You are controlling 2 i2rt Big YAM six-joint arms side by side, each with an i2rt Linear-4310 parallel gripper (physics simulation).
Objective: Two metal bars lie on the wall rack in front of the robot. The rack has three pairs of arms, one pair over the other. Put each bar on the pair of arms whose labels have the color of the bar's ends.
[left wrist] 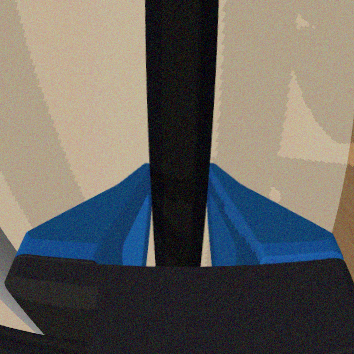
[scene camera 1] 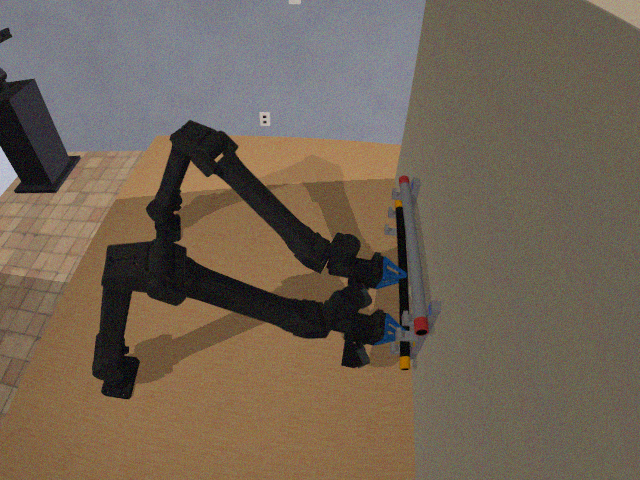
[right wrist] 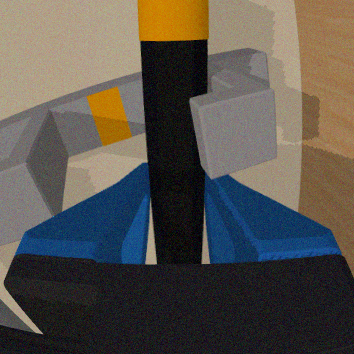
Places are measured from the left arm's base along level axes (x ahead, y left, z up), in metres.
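Pixels of known places: left gripper, fingertip midpoint: (left wrist: 178, 174) (scene camera 1: 404, 277); right gripper, fingertip midpoint: (right wrist: 176, 173); left arm's base, link origin: (scene camera 1: 169, 230); right arm's base, link origin: (scene camera 1: 121, 377).
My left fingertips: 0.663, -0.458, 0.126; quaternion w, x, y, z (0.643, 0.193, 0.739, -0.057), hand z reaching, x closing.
Observation:
For each thing: its top centre in the pictures, then the offset to it from my left fingertips, as dx, dy, dz. "spot": a spot on its surface instead.
- arm with an orange label, surface spot: (right wrist: 110, 116) spot: -0.048, -0.185, -0.009
- thicker grey bar with red ends, top centre: (scene camera 1: 413, 239) +0.006, +0.020, +0.131
The black bar with orange ends (scene camera 1: 401, 242) (left wrist: 181, 100) (right wrist: 172, 125) runs along the wall rack. My left gripper (scene camera 1: 405, 274) (left wrist: 178, 174) is shut on its middle part. My right gripper (scene camera 1: 402, 331) (right wrist: 176, 173) is shut on it near its lower end in the scene view. In the right wrist view the bar crosses an arm with an orange label (right wrist: 110, 116), behind its raised tip (right wrist: 235, 134); whether it touches the arm cannot be told. The thicker grey bar with red ends (scene camera 1: 415, 258) lies on rack arms, nearer the wall in the picture, with bluish labels beside it (scene camera 1: 433, 310).
More rack arms (scene camera 1: 390, 229) stick out near the bar's upper part. Another grey rack arm (right wrist: 20, 200) stands left of the right gripper's fingers in the right wrist view. The two grippers are close together. The wall (scene camera 1: 516, 258) rises behind the rack.

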